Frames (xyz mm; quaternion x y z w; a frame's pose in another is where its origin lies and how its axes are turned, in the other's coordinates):
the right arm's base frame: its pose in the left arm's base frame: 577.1 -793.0 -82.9 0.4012 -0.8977 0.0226 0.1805
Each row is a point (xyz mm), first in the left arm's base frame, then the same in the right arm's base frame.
Working: the left arm's base frame: its pose in the right arm's base frame: -182.7 966.0 -47.9 -0.4012 0.8977 -0.0226 0.1805

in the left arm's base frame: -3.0 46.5 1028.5
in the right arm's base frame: 138.0 1106.9 -1016.0
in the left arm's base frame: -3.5 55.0 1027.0
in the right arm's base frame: 131.7 1112.8 -1016.0
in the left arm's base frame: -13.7 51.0 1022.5
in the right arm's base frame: 139.3 1117.1 -1008.0
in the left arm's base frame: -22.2 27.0 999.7
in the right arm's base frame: 153.8 1104.7 -979.6
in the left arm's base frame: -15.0 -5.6 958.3
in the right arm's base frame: 158.4 1073.0 -937.1
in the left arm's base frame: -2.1 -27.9 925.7
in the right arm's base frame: 155.2 1045.1 -906.5
